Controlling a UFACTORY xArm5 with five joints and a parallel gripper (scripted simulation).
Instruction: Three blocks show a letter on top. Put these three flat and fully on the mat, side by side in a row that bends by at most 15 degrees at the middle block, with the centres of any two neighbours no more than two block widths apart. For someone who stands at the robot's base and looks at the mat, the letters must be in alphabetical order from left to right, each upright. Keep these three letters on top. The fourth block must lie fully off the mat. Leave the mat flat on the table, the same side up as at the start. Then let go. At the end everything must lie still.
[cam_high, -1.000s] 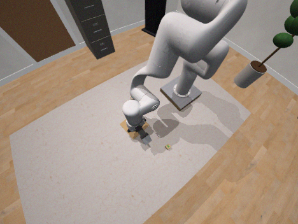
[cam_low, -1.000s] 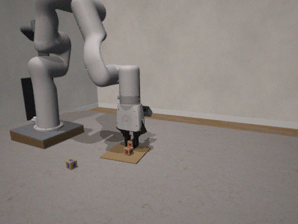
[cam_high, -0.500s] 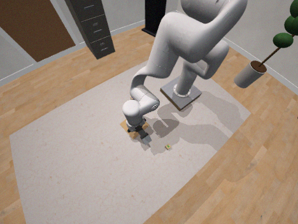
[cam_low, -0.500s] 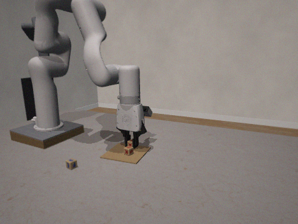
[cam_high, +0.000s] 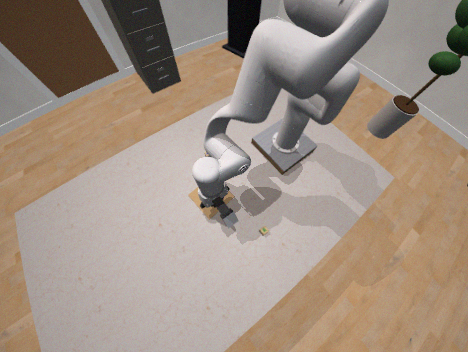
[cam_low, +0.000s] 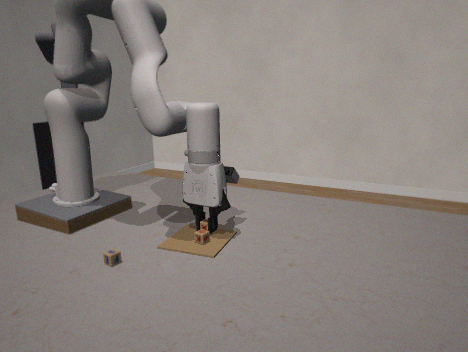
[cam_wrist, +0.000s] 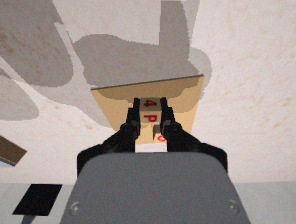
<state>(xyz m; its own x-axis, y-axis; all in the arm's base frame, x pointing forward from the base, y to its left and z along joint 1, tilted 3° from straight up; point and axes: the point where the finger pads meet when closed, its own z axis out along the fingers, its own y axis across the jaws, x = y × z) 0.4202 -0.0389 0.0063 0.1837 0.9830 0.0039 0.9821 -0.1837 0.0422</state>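
My hand is 1 cm past the tan mat, 4 cm to the left of it and 3 cm above it. From my hand the other things lie so: blue-lettered block (13 cm behind, 19 cm to the right, 2 cm below).
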